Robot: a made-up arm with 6 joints.
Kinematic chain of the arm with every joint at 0, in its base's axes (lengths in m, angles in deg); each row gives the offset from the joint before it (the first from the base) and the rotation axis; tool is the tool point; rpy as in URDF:
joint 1: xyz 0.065 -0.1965 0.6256 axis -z
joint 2: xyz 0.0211 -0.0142 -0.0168 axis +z
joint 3: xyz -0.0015 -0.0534 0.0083 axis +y
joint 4: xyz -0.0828 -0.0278 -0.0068 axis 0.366 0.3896 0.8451
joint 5: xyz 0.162 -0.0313 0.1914 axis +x
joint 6: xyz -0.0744 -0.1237 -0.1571 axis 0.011 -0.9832 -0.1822
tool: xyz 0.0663 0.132 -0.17 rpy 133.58 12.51 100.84
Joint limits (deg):
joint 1: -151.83..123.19
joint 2: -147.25..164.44
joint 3: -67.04..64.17
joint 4: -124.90..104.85
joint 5: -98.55..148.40
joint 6: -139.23..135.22
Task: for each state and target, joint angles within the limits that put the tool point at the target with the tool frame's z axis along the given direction. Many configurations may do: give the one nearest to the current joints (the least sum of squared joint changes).
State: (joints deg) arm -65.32 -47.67 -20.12 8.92 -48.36 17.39
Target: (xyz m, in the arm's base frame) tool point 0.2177 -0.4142 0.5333 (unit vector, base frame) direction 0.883 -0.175 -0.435
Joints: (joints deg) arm -64.01 -71.68 -38.66 37.11 -37.30 -19.31
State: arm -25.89 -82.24 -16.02 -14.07 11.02 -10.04
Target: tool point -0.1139 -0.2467 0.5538 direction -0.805 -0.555 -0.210
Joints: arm 13.89 -109.46 -1.77 -24.86 10.65 17.93
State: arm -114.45 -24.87 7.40 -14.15 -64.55 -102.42
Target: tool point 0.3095 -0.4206 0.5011 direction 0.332 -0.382 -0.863
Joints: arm -137.86 -17.74 -35.44 -55.16 -69.29 -93.02
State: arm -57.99 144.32 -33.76 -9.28 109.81 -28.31
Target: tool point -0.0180 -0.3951 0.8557 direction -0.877 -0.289 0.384
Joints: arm -27.40 116.81 -16.85 -31.99 104.92 -31.72
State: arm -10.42 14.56 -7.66 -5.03 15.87 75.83
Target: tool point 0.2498 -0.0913 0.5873 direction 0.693 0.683 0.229
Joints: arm -9.45 15.05 0.92 44.91 -6.47 72.96
